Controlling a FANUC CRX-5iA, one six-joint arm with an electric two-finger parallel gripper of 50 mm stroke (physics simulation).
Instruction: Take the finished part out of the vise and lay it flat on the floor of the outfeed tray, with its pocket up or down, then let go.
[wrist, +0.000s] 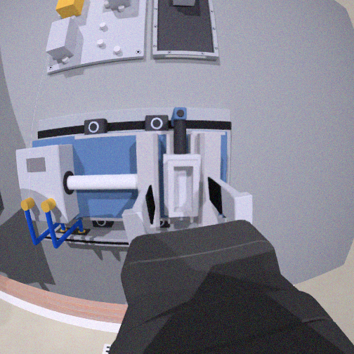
Labels:
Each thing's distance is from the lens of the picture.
my gripper (180, 192): 16 cm
vise bed (110, 154): 22 cm

